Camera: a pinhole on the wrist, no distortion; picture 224 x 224 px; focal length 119.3 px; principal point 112.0 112.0 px. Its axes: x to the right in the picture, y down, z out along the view. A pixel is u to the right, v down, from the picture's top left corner.
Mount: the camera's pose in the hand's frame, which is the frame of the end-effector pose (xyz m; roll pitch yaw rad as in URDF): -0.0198 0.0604 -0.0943 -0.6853 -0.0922 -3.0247
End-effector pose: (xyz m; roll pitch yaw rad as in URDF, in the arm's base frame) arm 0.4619 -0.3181 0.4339 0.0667 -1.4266 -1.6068
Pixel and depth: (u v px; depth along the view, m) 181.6 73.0 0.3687
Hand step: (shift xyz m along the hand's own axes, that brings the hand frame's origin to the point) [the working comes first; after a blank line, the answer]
In the camera's frame: 0.2151 -0.1205 0.3687

-0.1831 -0.0998 0.2857
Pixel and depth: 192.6 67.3 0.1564
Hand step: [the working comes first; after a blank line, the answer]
In the camera's frame: 0.1057 -0.0586 0.1564

-0.1036 -0.0034 0.0729
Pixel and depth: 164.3 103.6 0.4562
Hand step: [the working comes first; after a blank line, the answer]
In the camera's frame: 0.2000 -0.0321 0.4562

-0.1527 -0.2209 0.2961
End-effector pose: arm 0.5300 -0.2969 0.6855 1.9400 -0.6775 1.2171
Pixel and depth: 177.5 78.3 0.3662
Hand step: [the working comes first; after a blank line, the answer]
In the camera's frame: 0.2011 -0.1034 0.3662

-0.1690 -0.1098 0.2717
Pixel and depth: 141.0 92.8 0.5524
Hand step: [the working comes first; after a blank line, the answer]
In the camera's frame: 0.1343 -0.0889 0.5524

-0.0756 -0.2289 0.4000
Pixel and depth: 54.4 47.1 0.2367
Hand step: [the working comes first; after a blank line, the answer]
In the camera's frame: -0.1143 -0.1288 0.2367

0.1233 0.0267 0.1588
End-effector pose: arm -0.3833 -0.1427 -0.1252 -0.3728 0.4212 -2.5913
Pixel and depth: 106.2 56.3 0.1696
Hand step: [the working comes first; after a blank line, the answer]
In the camera's frame: -0.0082 -0.0792 0.1696

0.0103 0.0176 0.0856
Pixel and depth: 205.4 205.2 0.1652
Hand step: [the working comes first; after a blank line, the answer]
In the camera's frame: 0.1293 0.1291 0.1652

-0.1196 -0.1572 -0.0364
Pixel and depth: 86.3 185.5 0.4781
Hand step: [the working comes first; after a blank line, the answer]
In the camera's frame: -0.1030 0.2946 0.4781

0.1607 -0.4527 0.0792
